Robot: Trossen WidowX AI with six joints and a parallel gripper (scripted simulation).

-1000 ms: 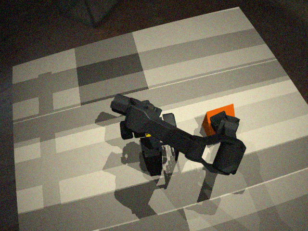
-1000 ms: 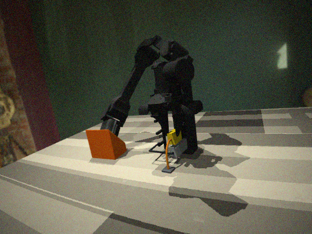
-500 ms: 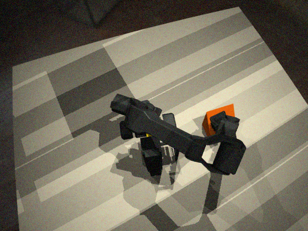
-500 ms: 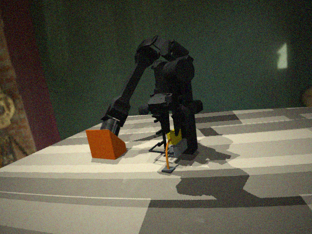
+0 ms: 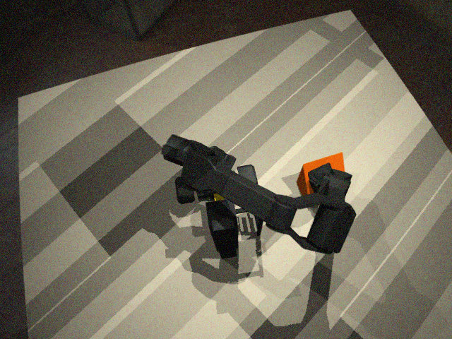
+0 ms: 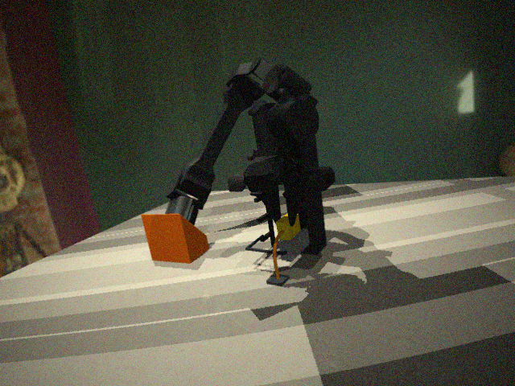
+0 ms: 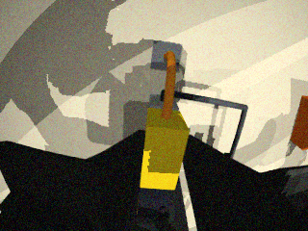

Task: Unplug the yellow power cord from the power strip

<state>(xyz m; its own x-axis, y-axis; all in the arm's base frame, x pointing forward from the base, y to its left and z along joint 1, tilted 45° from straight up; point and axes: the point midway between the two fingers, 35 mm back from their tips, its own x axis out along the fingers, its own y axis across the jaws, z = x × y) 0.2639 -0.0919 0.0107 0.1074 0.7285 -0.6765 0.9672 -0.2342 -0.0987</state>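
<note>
The yellow plug lies 3 cm to the left of my gripper tip. Round my gripper tip: grey pad (8 cm below, 5 cm to the right, 1 cm behind).
</note>
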